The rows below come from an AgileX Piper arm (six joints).
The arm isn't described. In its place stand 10 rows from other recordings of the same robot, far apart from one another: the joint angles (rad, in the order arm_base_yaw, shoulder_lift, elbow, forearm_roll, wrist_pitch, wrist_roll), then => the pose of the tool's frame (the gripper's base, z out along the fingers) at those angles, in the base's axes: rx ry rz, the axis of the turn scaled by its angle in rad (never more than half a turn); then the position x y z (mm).
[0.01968, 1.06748, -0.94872, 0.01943, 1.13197, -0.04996] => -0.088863 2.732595 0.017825 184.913 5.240 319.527
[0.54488, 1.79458, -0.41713, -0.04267, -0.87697, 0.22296] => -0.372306 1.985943 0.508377 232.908 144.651 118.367
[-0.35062, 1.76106, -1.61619, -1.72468, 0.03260, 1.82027] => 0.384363 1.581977 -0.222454 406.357 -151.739 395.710
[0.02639, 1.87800, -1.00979, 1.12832, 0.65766, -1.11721] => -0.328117 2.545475 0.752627 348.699 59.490 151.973
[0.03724, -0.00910, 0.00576, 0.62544, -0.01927, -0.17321] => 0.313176 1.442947 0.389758 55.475 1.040 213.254
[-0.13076, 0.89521, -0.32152, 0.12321, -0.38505, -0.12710] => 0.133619 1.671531 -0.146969 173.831 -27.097 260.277
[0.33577, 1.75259, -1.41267, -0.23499, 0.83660, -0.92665] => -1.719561 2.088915 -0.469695 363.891 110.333 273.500
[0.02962, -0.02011, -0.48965, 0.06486, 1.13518, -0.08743] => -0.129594 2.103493 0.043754 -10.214 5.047 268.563
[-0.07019, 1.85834, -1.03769, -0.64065, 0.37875, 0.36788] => -0.140744 2.622862 -0.399292 360.559 -45.511 154.686
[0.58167, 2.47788, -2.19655, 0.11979, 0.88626, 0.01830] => -0.678445 2.598407 0.342002 446.131 303.440 159.974
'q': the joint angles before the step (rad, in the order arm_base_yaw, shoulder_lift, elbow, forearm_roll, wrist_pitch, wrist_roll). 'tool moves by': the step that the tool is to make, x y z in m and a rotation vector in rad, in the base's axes. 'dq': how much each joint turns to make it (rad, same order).
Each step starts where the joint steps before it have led.
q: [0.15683, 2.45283, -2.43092, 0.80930, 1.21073, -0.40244]
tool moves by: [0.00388, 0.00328, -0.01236, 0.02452, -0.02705, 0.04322]
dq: [0.00000, 0.02975, -0.00001, 0.05004, -0.00926, -0.07812]
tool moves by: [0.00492, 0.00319, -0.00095, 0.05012, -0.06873, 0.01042]
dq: [0.00001, 0.01254, 0.00003, 0.07008, -0.04805, -0.08081]
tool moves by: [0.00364, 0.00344, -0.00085, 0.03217, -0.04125, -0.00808]
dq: [0.00390, 0.00870, 0.00002, 0.04244, -0.04183, -0.04102]
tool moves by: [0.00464, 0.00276, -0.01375, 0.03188, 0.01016, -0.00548]
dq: [0.00146, 0.03146, -0.00008, 0.04245, -0.02023, -0.02065]
